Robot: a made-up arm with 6 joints.
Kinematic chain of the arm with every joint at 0, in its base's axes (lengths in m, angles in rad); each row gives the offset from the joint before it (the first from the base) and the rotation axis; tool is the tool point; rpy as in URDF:
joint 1: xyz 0 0 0.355 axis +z
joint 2: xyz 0 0 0 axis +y
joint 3: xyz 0.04 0 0.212 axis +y
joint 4: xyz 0.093 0 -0.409 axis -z
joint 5: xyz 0 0 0 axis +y
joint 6: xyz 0.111 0 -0.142 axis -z
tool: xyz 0 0 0 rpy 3.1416 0 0
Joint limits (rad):
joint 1: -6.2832..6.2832
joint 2: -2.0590..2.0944
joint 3: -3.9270..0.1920
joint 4: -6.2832..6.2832
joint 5: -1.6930..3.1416
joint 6: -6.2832..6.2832
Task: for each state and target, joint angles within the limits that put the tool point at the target. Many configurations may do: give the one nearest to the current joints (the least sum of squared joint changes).
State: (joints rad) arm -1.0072 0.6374 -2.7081 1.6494 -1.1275 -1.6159
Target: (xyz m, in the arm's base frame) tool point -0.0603 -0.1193 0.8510
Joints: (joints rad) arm -0.7789 0.1957 -3.1317 1.5227 -1.6930 -1.6159
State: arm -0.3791 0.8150 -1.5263 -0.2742 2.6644 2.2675
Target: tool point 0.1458 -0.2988 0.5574
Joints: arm -0.9522 0.0390 -1.6515 -0.4509 3.0386 2.2675
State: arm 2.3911 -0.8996 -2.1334 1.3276 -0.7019 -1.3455
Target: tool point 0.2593 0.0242 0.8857
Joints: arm 2.4917 -1.0094 -1.9532 1.5230 -1.1148 -1.3455
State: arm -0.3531 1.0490 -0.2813 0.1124 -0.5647 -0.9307
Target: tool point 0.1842 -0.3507 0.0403
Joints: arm -0.9326 0.6597 -0.5940 0.3511 -0.7254 -0.9307
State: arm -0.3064 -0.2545 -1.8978 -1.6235 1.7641 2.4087
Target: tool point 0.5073 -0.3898 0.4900
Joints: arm -0.4222 0.3192 -1.6064 -1.5734 1.6239 2.4087
